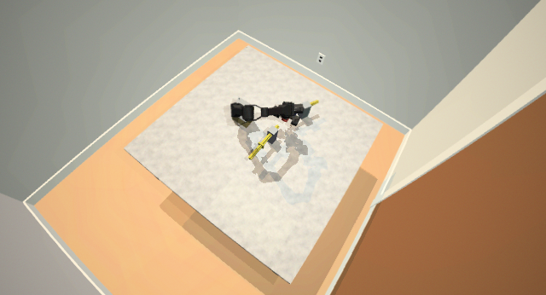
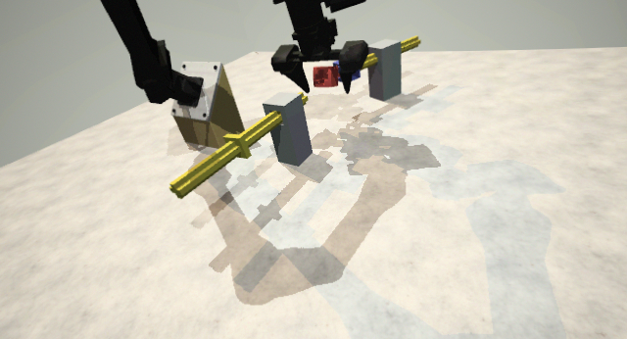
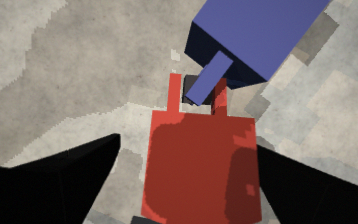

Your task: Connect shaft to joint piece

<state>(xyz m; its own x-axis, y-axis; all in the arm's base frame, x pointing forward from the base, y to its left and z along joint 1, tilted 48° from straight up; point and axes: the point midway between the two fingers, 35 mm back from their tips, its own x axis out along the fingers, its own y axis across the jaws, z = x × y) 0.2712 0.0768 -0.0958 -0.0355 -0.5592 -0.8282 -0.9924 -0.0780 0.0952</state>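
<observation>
My gripper tip is now 10 mm to the right of the red joint piece and 30 mm below it.
</observation>
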